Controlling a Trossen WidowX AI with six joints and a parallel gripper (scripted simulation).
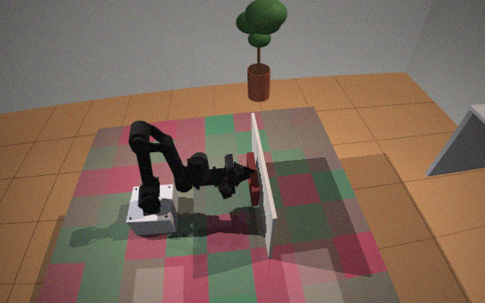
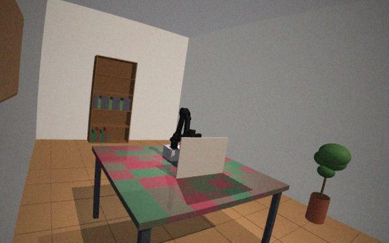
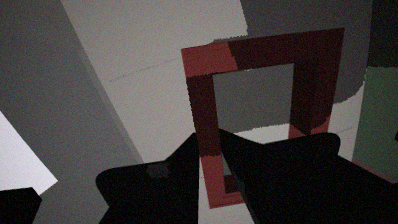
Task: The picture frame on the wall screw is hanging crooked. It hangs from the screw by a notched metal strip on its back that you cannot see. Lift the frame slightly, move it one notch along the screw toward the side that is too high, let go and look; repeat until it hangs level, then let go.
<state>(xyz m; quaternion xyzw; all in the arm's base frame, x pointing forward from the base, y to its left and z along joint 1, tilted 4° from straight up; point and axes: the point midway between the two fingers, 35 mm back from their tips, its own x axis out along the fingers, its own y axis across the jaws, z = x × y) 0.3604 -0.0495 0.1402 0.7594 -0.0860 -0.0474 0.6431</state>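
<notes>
Right now my gripper tip is 5 cm above the picture frame and 1 cm to the right of it. Also, from my gripper tip: wall panel 7 cm below, 2 cm ahead, 1 cm to the right.
</notes>
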